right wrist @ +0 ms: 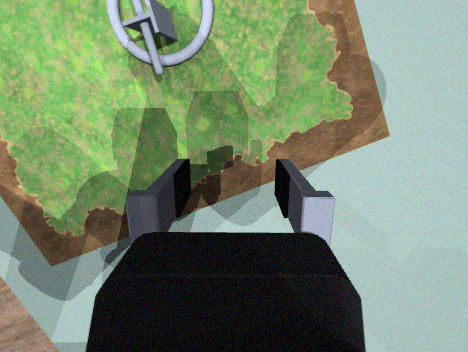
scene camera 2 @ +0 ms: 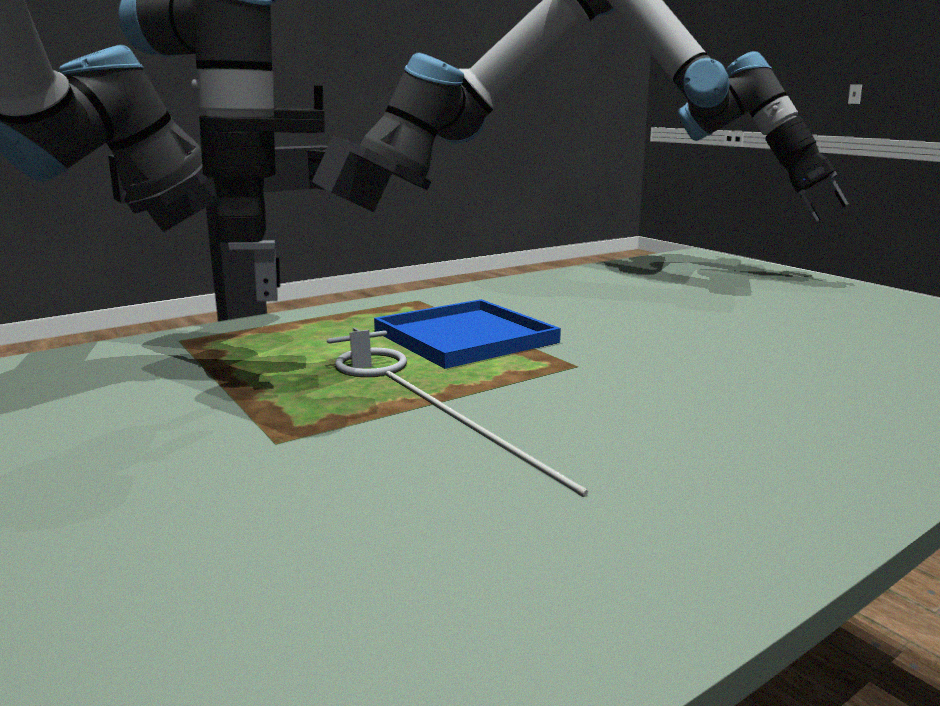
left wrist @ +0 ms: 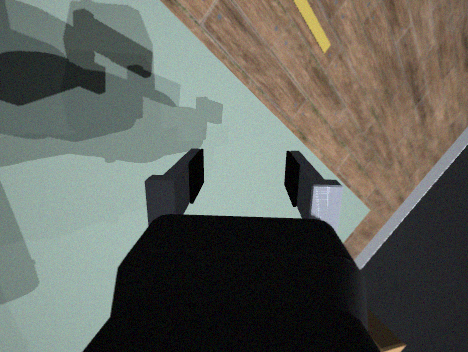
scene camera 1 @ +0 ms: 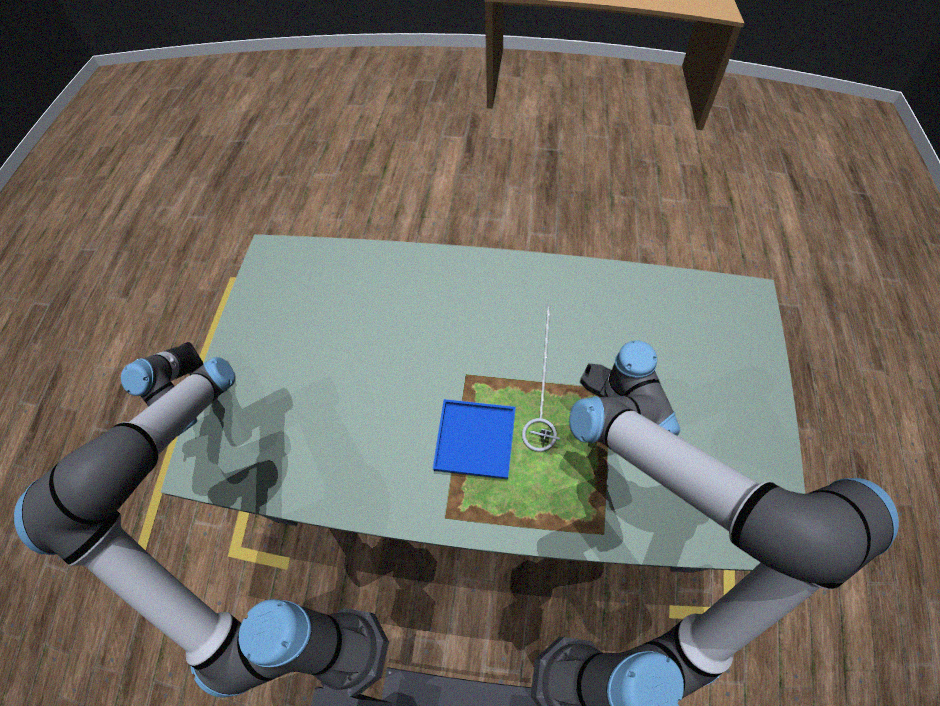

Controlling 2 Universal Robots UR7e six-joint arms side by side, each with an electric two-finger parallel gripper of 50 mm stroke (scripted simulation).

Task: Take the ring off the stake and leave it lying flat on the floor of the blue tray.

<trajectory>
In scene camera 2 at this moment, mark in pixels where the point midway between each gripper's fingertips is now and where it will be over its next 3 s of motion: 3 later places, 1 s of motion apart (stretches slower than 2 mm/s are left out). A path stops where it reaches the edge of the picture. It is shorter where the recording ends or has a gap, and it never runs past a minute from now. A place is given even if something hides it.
My left gripper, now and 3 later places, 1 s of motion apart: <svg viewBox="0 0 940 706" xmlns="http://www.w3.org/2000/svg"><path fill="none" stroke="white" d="M832 213L760 172L681 133L603 101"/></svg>
My right gripper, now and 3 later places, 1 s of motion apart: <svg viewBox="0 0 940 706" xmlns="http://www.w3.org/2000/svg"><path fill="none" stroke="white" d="M268 293L355 299L363 302L363 308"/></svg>
</trajectory>
